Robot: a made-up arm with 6 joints.
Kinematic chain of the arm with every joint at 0, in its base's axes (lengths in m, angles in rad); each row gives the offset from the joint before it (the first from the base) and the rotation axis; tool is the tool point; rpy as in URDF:
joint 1: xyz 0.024 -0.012 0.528 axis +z
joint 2: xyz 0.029 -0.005 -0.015 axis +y
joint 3: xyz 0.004 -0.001 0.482 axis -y
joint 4: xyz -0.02 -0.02 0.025 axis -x
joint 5: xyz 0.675 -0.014 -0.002 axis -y
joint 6: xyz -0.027 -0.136 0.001 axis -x
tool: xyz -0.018 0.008 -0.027 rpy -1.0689 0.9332 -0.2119
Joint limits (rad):
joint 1: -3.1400..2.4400
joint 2: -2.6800..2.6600
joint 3: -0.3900..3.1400
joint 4: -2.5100..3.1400
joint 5: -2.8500..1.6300
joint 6: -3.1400..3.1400
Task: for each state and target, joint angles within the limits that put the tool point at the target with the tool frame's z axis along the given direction. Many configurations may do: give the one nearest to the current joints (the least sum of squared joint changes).
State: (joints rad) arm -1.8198 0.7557 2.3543 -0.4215 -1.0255 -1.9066
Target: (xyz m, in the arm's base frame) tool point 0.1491 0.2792 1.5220 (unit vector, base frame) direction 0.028 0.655 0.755
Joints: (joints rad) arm -2.5009 0.0852 2.1916 -0.2749 -0.7387 -1.8623
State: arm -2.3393 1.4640 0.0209 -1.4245 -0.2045 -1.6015
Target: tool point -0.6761 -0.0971 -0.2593 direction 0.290 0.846 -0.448
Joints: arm -3.0371 2.0000 0.9808 -1.7896 0.4497 -1.6759
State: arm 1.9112 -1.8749 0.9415 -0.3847 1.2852 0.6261
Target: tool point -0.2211 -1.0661 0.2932 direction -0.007 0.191 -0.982
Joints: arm 1.2688 -2.0931 1.2026 -0.9036 1.4761 0.2556
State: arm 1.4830 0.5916 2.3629 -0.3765 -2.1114 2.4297
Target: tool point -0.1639 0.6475 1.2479 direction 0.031 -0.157 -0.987
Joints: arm 2.1551 1.4101 2.7492 -0.2990 -2.0714 1.8836
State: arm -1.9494 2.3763 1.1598 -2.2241 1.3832 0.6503
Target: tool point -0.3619 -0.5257 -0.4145 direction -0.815 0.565 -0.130
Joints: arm -2.4069 2.1944 1.0099 -2.3914 1.4456 0.5193
